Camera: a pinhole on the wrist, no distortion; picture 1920 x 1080 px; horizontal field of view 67.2 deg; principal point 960.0 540.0 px. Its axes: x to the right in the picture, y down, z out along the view. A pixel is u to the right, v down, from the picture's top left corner.
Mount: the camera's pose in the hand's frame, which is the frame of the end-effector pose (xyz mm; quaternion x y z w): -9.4 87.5 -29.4 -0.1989 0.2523 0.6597 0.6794
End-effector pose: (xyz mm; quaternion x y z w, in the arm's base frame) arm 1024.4 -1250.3 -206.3 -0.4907 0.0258 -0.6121 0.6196
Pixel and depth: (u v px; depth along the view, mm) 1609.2 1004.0 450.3
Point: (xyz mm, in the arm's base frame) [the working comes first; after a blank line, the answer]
In the camera's frame: 202.3 144.6 450.3

1517.7 -1156.8 -499.2
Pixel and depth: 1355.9 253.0 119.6
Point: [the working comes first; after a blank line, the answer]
In the camera's frame: 32.8 -23.8 119.6

1193.6 -1286.2 -287.8
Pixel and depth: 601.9 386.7 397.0
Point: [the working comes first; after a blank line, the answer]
In the camera's frame: -98.4 -42.1 397.0

1437.9 -1160.1 -150.3
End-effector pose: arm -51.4 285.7 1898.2 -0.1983 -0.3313 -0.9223 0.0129
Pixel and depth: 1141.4 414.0 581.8
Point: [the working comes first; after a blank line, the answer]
In the camera's frame: 73.0 -50.7 581.8

81.6 147.0 2500.7
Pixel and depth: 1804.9 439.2 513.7
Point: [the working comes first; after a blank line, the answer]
In the camera's frame: 300.4 -35.8 513.7

53.6 -82.4 2444.7
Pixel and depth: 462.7 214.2 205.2
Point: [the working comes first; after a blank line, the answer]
In the camera's frame: -70.6 -46.3 205.2

-14.7 279.1 2132.2
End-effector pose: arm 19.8 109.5 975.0 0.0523 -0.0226 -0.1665 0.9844
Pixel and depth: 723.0 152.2 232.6
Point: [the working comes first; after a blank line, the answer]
In the camera's frame: -38.2 -62.4 232.6

139.6 251.7 1171.6
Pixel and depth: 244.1 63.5 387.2
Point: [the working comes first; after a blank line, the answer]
In the camera's frame: -191.8 -127.7 387.2

188.8 175.6 1380.4
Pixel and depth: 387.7 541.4 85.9
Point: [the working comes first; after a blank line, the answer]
In the camera's frame: -34.0 0.1 85.9

50.1 210.1 1046.3
